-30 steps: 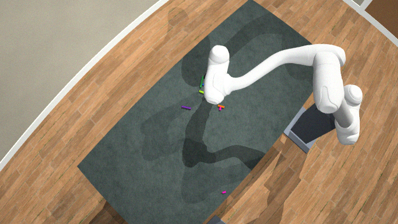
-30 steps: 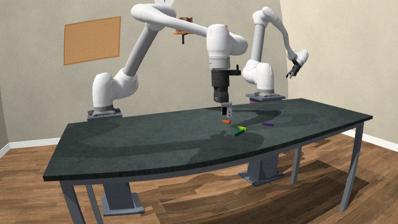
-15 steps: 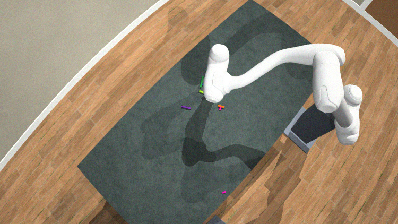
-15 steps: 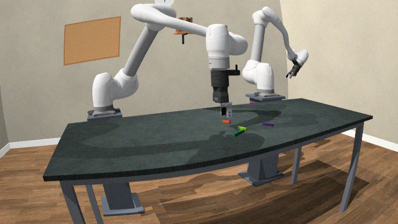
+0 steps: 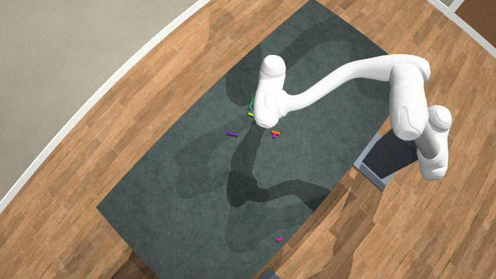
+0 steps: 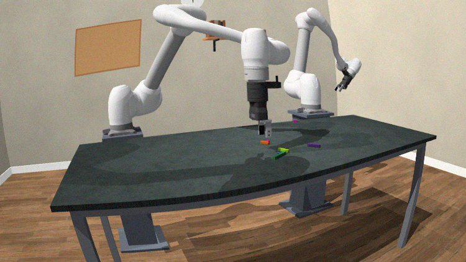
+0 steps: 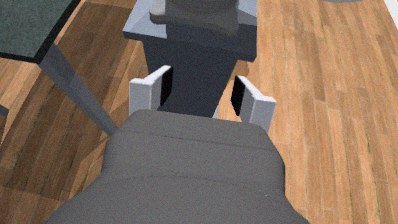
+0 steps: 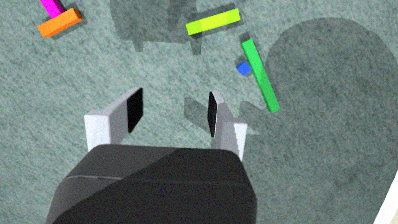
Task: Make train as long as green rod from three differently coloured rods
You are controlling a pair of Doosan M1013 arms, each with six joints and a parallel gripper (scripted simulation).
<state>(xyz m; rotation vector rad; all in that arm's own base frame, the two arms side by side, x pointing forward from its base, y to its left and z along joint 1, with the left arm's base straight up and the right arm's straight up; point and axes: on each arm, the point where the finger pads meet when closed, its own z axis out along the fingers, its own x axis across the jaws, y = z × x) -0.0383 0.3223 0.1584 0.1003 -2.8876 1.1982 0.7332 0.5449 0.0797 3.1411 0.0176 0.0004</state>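
Observation:
Right now my right hand is 30 mm short of the lime rod, 60 mm to the right of it and 70 mm above it. From my right hand the other things lie so: orange rod (120 mm behind, 60 mm to the left, 70 mm below); then blue rod (60 mm ahead, 20 mm to the left, 70 mm below); then green rod (80 mm ahead, 10 mm to the left, 70 mm below).

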